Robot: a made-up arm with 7 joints. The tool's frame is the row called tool.
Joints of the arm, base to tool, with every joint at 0 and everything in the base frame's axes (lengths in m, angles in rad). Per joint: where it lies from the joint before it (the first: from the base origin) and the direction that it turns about. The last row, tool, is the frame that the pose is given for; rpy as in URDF.
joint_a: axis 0 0.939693 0.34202 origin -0.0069 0.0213 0.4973
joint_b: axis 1 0 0 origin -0.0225 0.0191 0.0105
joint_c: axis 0 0 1 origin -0.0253 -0.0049 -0.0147
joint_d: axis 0 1 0 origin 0.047 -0.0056 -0.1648
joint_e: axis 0 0 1 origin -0.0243 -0.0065 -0.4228
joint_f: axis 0 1 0 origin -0.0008 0.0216 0.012
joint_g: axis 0 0 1 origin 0.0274 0.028 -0.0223
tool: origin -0.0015 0.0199 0.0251 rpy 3.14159 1.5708 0
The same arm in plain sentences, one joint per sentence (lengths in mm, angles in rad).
The arm has seven revolute joints in a row. What follows holds with every joint at zero, and every direction is one of the base frame's. Joint 1 lies 6.9 mm along -x and 21.3 mm along +y and 497.3 mm along +z from the base frame's origin and turns about the direction (0, 0.9397, 0.342). Joint 2 lies 22.5 mm along -x and 19.1 mm along +y and 10.5 mm along +z from joint 1 and turns about +x. Joint 3 lies 25.3 mm along -x and 4.9 mm along -y and 14.7 mm along -z from joint 2 and turns about +z. Joint 4 lies 47 mm along +x and 5.6 mm along -y and 164.8 mm along -z from joint 3 and turns about +y. Joint 5 lies 24.3 mm along -x and 6.5 mm along -y and 422.8 mm along -z from joint 4 and turns about +z. Joint 6 lies 0.8 mm along -x and 21.6 mm along +y and 12 mm along +z from joint 5 and turns about +y. Joint 7 lies 27.4 mm along +x and 28 mm along +y and 22.3 mm along -z from joint 6 and turns about +z. The tool frame, which is the frame that the pose is given for, lies 1.5 mm along -x and 19.9 mm along +y and 25.1 mm along +z from joint 7; its axes are the base frame's turned by roll 3.1416, pitch 1.5708 and yaw 0 rad (as in URDF: about the fixed x, then y, then z).
